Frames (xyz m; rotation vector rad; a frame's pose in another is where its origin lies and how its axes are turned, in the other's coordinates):
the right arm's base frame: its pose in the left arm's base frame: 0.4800 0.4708 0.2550 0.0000 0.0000 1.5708
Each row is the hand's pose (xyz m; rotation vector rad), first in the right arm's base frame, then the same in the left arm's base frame.
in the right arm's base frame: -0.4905 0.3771 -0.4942 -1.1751 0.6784 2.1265
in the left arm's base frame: 0.1029 -0.0197 -0.2392 1.2804 0.3431 -2.0263
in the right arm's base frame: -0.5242 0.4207 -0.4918 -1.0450 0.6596 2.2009
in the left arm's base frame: 0.0593 -0.0534 -0.2368 1.1658 0.2636 -2.0559
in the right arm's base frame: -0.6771 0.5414 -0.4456 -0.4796 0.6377 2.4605
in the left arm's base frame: -0.0614 -0.2063 -0.1906 0.7253 -0.1026 -2.0754
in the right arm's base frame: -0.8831 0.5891 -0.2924 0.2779 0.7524 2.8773
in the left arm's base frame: -0.1091 -0.4123 -0.0374 0.2570 -0.5581 -1.6840
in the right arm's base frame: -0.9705 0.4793 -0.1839 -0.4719 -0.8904 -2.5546
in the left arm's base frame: 0.0007 -0.4997 0.0711 0.2280 -0.7422 -1.0920
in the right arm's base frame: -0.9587 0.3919 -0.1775 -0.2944 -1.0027 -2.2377
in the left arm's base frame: 0.0881 -0.4879 0.0775 0.4050 -0.7417 -0.7865
